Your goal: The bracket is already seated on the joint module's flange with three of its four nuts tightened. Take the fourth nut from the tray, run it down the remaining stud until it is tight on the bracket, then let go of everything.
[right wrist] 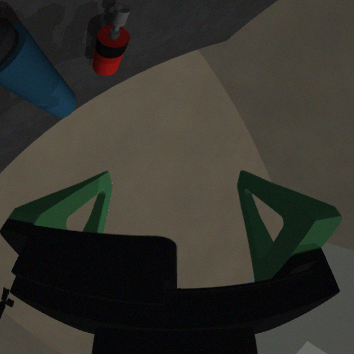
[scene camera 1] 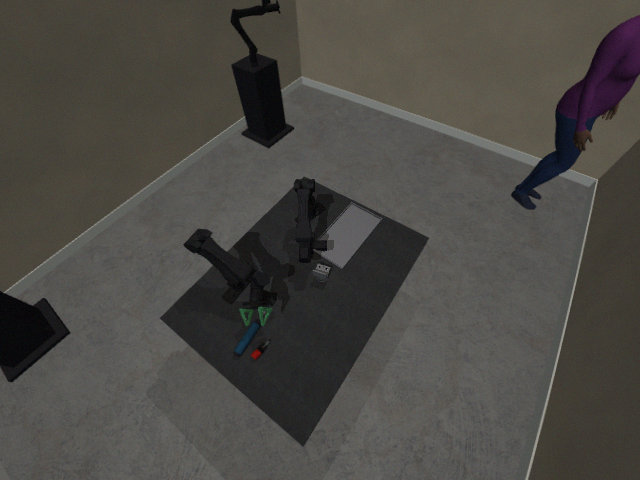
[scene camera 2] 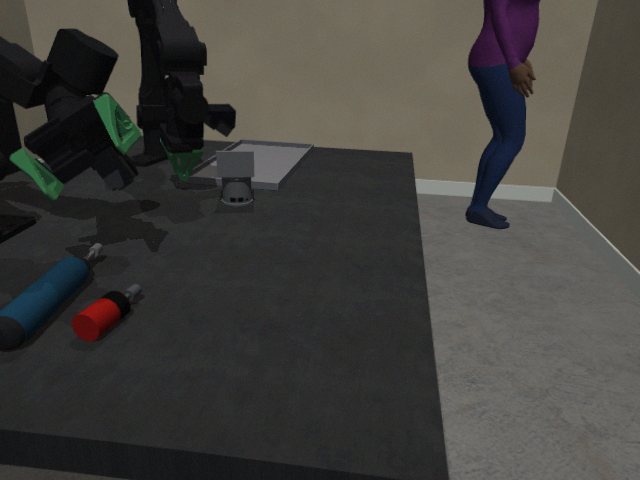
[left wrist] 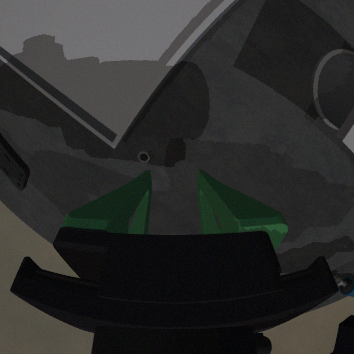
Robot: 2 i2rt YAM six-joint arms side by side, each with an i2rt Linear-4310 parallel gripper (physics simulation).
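Places are measured from the left arm's base along level axes (x left, y back, z up), in metres.
Pixels of known places: left gripper, fingertip midpoint: (scene camera 2: 181,177) (left wrist: 173,177); right gripper, fingertip midpoint: (right wrist: 174,177) (scene camera 1: 254,325) (scene camera 2: 85,173); left arm's base, origin of the base link: (scene camera 1: 310,214) (scene camera 2: 158,157); right arm's base, origin of the base link: (scene camera 1: 239,286).
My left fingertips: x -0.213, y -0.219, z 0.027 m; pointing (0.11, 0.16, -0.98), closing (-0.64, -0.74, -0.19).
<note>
Ahead of a thing's pixels: the offset from my left fingertips to its top centre.
A small hex nut @(dz -0.022, dx +0.020, dy +0.023 m) (left wrist: 144,157) lies on the dark table top just outside a corner of the pale tray @(dz -0.011, dx +0.270, dy -0.039 m) (scene camera 1: 354,232) (scene camera 2: 279,161) (left wrist: 115,30). My left gripper (left wrist: 173,177) (scene camera 2: 184,176) is partly open and empty, low over the table; in its wrist view the nut is ahead of the left-hand fingertip, not between the fingers. The grey bracket (scene camera 1: 323,267) (scene camera 2: 235,164) sits on the joint module (scene camera 1: 321,277) (scene camera 2: 236,192), near the tray. Its studs and nuts are too small to tell. My right gripper (scene camera 1: 255,323) (scene camera 2: 88,175) (right wrist: 174,177) is wide open and empty, above the table.
A blue-handled tool @(dz +0.014, dx -0.467, dy -0.141 m) (scene camera 1: 247,339) (scene camera 2: 46,294) (right wrist: 37,75) and a short red tool @(dz +0.007, dx -0.479, dy -0.235 m) (scene camera 1: 256,352) (scene camera 2: 98,317) (right wrist: 107,61) lie on the table near the right gripper. A person (scene camera 1: 568,118) (scene camera 2: 498,103) stands beyond the table. A black pedestal (scene camera 1: 261,98) carries another arm.
</note>
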